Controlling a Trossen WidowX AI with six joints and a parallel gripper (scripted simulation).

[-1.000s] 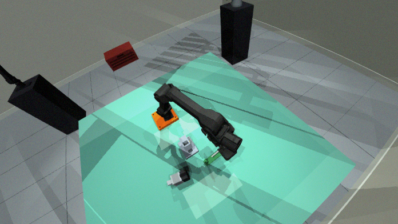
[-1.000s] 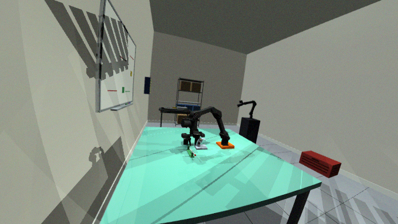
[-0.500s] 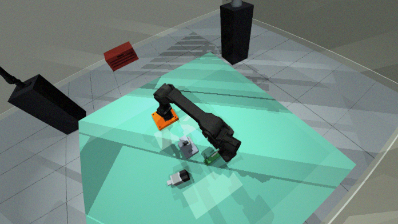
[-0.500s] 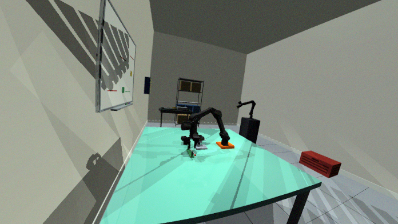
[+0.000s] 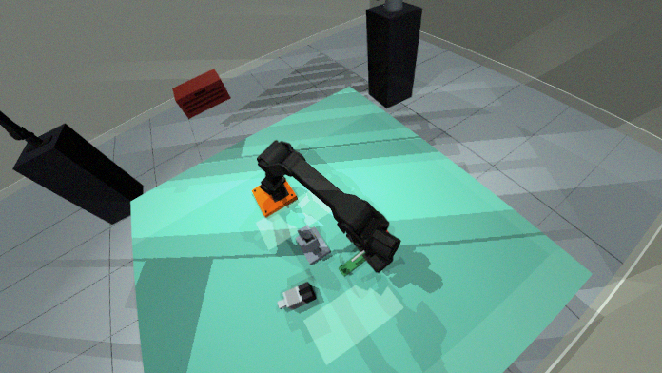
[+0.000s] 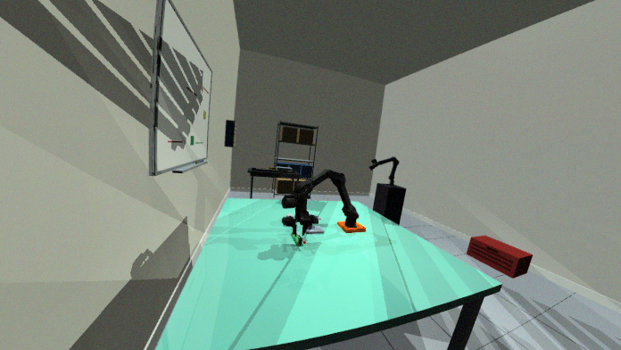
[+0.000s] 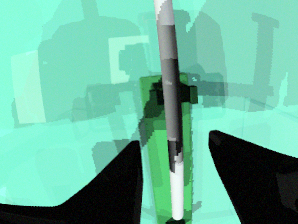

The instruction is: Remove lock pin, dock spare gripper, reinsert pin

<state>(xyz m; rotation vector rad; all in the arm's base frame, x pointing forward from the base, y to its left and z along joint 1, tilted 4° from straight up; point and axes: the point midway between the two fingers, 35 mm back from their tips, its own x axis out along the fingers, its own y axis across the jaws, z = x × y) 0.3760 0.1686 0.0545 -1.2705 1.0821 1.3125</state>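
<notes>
Now: the green bracket strip 1 cm ahead of my gripper tip, 4 cm to the right of it and 1 cm below it. Also, from my gripper tip: mount socket 11 cm behind, 14 cm to the right, 1 cm above; then spare gripper 2 cm ahead, 26 cm to the right, 1 cm below.
</notes>
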